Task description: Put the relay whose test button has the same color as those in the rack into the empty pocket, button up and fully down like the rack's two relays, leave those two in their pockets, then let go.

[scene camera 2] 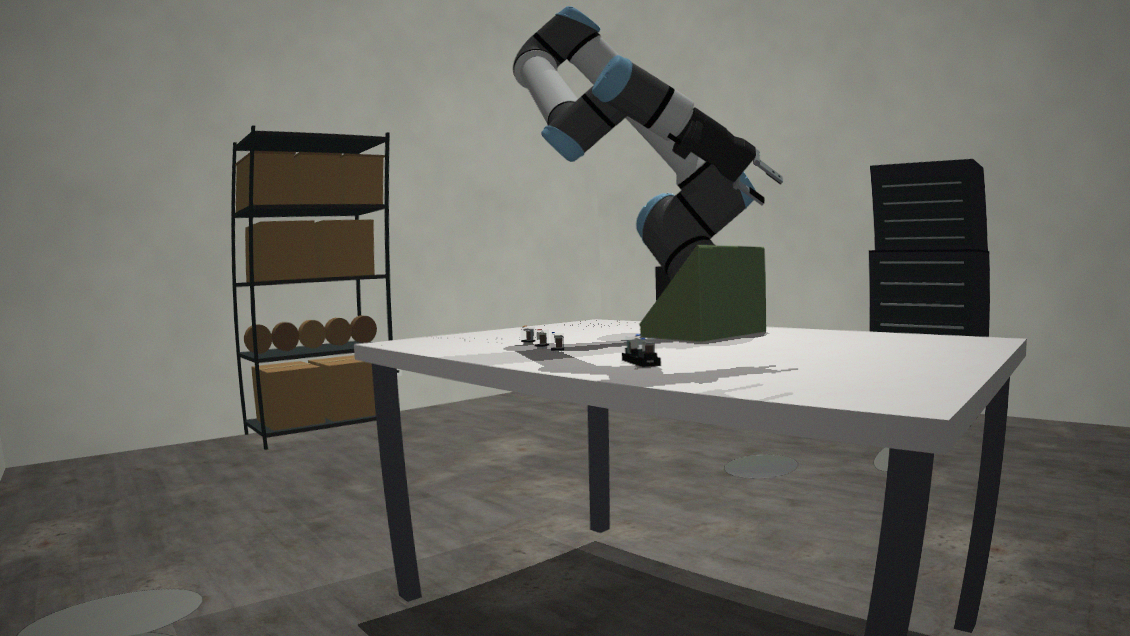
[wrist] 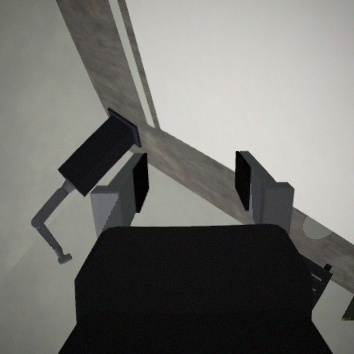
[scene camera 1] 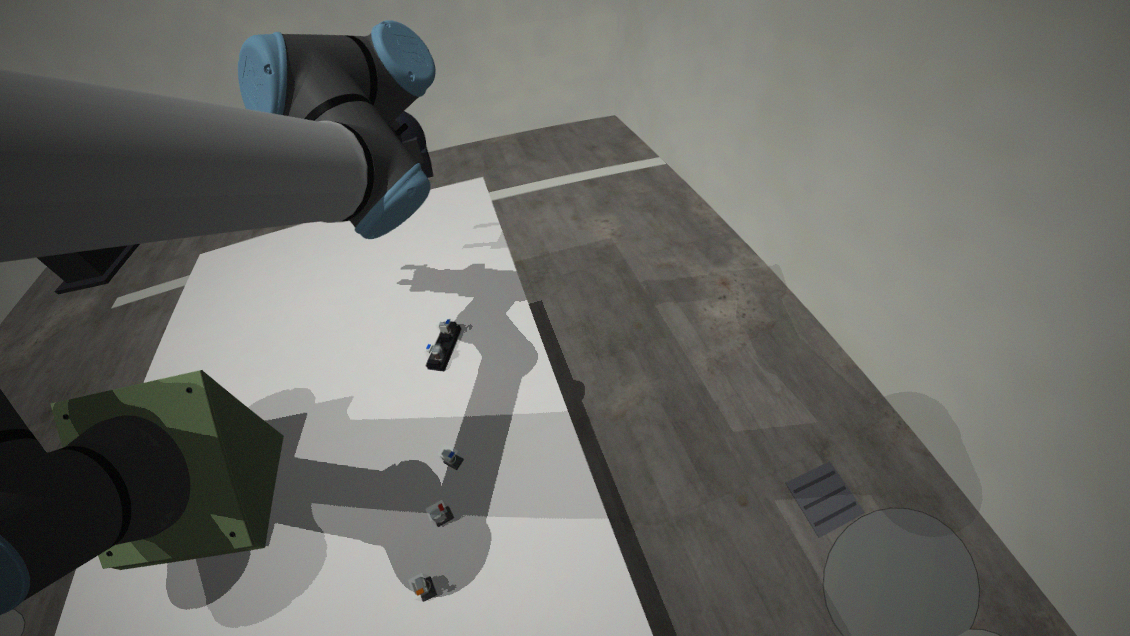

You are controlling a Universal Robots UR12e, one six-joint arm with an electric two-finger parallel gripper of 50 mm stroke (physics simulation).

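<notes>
My gripper [scene camera 2: 772, 191] [wrist: 191, 169] is visible in both views.
</notes>
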